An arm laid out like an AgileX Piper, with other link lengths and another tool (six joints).
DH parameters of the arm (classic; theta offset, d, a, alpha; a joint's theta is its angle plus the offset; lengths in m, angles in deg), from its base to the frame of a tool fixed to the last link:
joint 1: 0 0.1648 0 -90
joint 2: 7.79 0 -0.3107 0
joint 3: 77.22 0 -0.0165 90
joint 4: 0 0.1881 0 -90
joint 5: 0 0 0 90
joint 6: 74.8 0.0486 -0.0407 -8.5
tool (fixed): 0 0.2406 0 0
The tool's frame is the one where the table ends.
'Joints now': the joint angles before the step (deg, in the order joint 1, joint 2, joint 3, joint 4, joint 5, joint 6). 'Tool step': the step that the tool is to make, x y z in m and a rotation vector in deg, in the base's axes. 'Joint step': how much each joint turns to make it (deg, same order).
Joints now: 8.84, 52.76, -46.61, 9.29, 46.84, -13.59
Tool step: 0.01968, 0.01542, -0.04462, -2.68, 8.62, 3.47
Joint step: 2.44, 10.99, -0.33, -0.12, -1.54, -1.61
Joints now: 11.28, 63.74, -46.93, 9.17, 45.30, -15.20
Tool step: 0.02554, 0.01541, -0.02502, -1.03, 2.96, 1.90
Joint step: 2.38, 8.64, -0.62, 0.02, -4.94, -0.33
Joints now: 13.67, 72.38, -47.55, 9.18, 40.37, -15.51
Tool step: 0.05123, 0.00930, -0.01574, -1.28, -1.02, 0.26
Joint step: 0.59, 10.52, -3.34, -0.81, -7.90, -0.52
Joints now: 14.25, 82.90, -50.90, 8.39, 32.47, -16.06
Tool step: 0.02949, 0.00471, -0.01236, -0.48, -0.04, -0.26
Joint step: 0.00, 6.35, -3.11, -0.29, -3.20, 0.00
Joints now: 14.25, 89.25, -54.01, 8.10, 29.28, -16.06
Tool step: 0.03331, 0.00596, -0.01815, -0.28, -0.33, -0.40
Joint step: 0.06, 7.29, -3.30, -0.01, -4.28, -0.05
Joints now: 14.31, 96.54, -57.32, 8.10, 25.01, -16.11
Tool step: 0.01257, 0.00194, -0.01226, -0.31, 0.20, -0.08
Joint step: 0.00, 3.35, -1.10, 0.00, -1.99, -0.17
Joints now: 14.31, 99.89, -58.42, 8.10, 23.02, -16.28
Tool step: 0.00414, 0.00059, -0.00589, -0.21, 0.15, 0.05
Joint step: 0.01, 1.32, -0.24, -0.02, -0.88, -0.15
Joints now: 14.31, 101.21, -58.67, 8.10, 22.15, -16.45
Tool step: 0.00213, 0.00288, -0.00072, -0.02, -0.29, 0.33
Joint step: 0.33, 0.43, -0.12, -0.01, -0.59, -0.06
